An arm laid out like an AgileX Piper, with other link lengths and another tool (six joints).
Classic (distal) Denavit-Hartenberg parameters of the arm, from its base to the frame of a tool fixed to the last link. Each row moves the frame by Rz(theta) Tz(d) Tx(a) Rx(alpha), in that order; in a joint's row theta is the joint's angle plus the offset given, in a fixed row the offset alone. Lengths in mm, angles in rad.
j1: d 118.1, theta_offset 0, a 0, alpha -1.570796
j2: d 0, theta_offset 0.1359, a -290.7, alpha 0
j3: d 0, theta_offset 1.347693, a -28.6, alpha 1.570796
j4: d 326, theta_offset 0, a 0, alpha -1.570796
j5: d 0, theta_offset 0, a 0, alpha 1.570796
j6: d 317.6, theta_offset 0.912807, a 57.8, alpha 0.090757
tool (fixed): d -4.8, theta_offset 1.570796, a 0, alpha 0
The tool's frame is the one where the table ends.
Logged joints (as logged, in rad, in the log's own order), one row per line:
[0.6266, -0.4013, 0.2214, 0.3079, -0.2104, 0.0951]
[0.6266, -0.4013, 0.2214, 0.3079, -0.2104, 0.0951]
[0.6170, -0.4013, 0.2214, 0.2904, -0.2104, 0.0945]
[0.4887, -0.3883, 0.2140, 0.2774, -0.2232, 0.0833]
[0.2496, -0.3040, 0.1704, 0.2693, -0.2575, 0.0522]
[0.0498, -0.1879, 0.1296, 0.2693, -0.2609, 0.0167]
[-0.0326, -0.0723, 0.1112, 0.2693, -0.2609, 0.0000]
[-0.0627, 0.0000, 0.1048, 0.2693, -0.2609, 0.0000]
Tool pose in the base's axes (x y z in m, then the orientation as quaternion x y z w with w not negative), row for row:
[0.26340, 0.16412, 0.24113, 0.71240, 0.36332, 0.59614, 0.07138]
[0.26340, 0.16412, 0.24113, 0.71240, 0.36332, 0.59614, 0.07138]
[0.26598, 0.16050, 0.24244, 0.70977, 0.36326, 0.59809, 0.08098]
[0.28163, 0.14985, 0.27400, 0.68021, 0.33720, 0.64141, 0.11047]
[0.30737, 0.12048, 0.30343, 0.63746, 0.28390, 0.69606, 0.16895]
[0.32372, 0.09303, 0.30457, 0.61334, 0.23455, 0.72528, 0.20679]
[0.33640, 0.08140, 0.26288, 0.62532, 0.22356, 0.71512, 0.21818]
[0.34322, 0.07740, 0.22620, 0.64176, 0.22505, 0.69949, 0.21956]
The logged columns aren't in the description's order. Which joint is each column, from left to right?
Columns, left to right: j5, j3, j1, j4, j6, j2.
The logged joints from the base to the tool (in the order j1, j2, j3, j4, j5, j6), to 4 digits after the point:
[0.2214, 0.0951, -0.4013, 0.3079, 0.6266, -0.2104]
[0.2214, 0.0951, -0.4013, 0.3079, 0.6266, -0.2104]
[0.2214, 0.0945, -0.4013, 0.2904, 0.6170, -0.2104]
[0.2140, 0.0833, -0.3883, 0.2774, 0.4887, -0.2232]
[0.1704, 0.0522, -0.3040, 0.2693, 0.2496, -0.2575]
[0.1296, 0.0167, -0.1879, 0.2693, 0.0498, -0.2609]
[0.1112, 0.0000, -0.0723, 0.2693, -0.0326, -0.2609]
[0.1048, 0.0000, 0.0000, 0.2693, -0.0627, -0.2609]

